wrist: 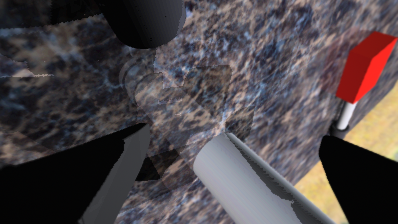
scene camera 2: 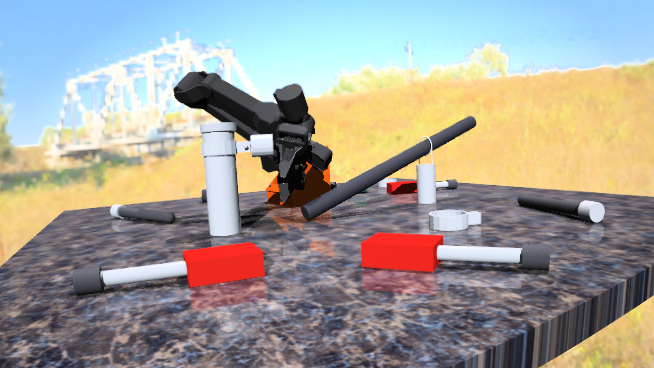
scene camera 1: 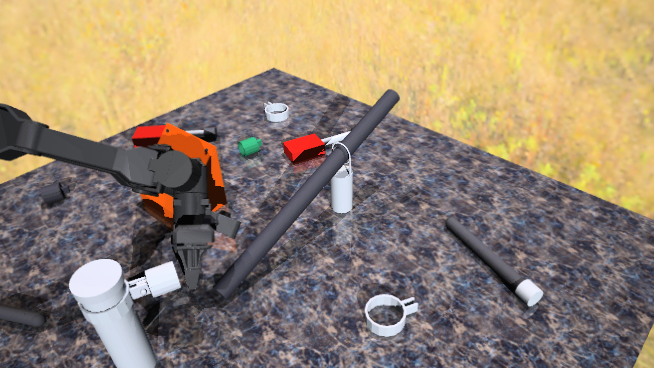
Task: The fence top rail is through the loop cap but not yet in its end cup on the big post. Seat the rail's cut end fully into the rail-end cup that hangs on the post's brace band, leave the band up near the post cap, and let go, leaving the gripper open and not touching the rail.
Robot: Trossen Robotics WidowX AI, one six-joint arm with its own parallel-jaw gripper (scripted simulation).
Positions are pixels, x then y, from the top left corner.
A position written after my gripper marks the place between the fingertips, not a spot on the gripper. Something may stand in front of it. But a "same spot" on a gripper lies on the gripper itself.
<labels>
My gripper shows in the wrist view (232, 138), in scene camera 2 and in scene camera 1. The same spot on a white post: (scene camera 2: 426, 173) is (scene camera 1: 343, 186). One and the same spot on my gripper: (scene camera 1: 189, 255) is (scene camera 2: 286, 152).
</labels>
